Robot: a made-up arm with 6 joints.
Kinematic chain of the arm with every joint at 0, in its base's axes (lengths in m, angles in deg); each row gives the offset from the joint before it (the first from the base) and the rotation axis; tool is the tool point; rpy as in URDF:
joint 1: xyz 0 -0.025 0.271 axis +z
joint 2: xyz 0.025 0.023 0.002 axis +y
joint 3: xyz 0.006 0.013 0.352 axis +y
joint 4: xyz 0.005 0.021 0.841 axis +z
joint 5: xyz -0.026 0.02 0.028 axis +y
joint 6: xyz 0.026 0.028 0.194 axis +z
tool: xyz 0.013 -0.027 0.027 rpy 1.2 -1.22 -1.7
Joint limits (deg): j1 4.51..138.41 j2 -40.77..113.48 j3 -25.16..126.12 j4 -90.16..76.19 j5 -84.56..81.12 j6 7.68..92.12
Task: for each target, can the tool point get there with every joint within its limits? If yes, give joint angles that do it. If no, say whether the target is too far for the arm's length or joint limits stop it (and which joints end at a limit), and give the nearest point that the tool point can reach.
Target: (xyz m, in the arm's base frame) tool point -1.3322 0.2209 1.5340
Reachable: no: too far | nearest point -1.0183 0.0732 1.2647 | short by 0.439 m
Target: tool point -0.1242 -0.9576 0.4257
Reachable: no: joint limits stop it (at a limit: joint 2, joint 3, joint 5, joint 6) | nearest point -0.1517 -1.1643 0.7066 | short by 0.350 m
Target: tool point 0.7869 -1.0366 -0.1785
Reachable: no: joint limits stop it (at a limit: joint 2, joint 3, joint 6) | nearest point 0.3876 -0.5233 -0.2921 | short by 0.660 m
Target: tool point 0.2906 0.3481 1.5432
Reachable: yes | joints 34.76 -10.78 47.69 -14.92 -58.53 42.84
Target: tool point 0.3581 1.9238 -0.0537
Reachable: no: too far | nearest point 0.2637 1.4099 0.0336 | short by 0.530 m
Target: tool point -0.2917 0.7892 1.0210
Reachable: yes | joints 104.40 -6.70 60.39 -1.66 59.90 23.91
